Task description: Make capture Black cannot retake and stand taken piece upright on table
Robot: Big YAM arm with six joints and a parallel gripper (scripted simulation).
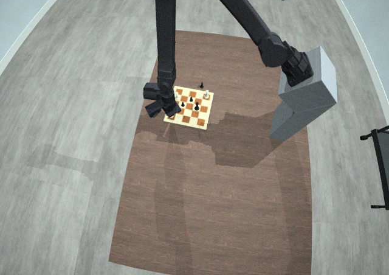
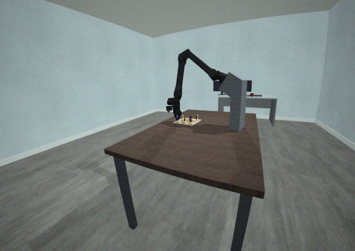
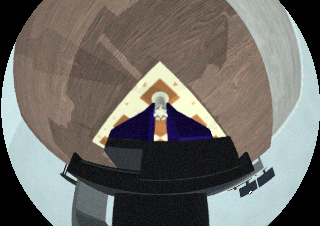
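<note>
My hand is 90 mm past the chessboard, 50 mm to the left of it and 30 mm above it.
</note>
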